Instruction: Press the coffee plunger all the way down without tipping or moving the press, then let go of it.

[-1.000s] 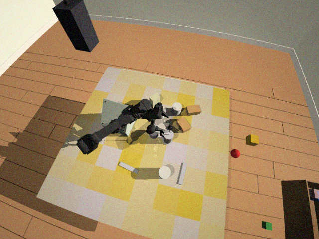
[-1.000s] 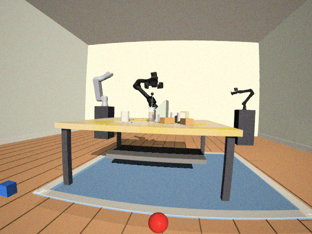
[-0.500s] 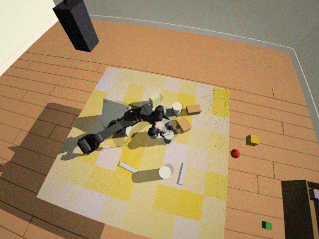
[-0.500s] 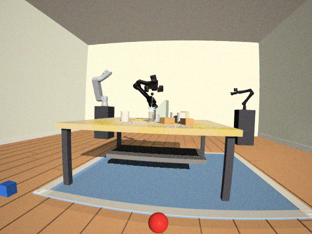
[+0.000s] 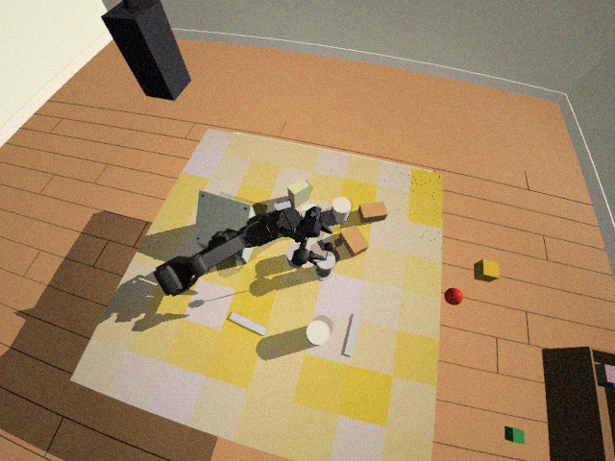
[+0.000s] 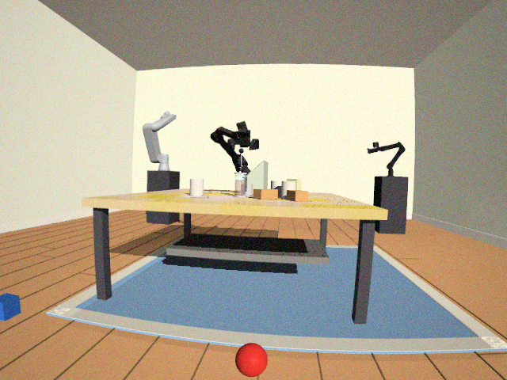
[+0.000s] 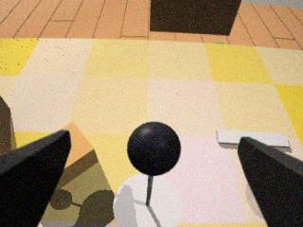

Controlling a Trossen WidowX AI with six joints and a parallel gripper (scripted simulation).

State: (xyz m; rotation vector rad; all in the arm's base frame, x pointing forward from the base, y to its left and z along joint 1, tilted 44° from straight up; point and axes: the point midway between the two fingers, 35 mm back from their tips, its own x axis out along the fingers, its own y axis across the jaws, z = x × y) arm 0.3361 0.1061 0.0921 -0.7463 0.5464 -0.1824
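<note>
The coffee press is 14 cm below my gripper tip, 2 cm behind it and 1 cm to the left of it. From my gripper tip the other things lie so: pale green block 30 cm to the left, 21 cm below, 20 cm behind.
</note>
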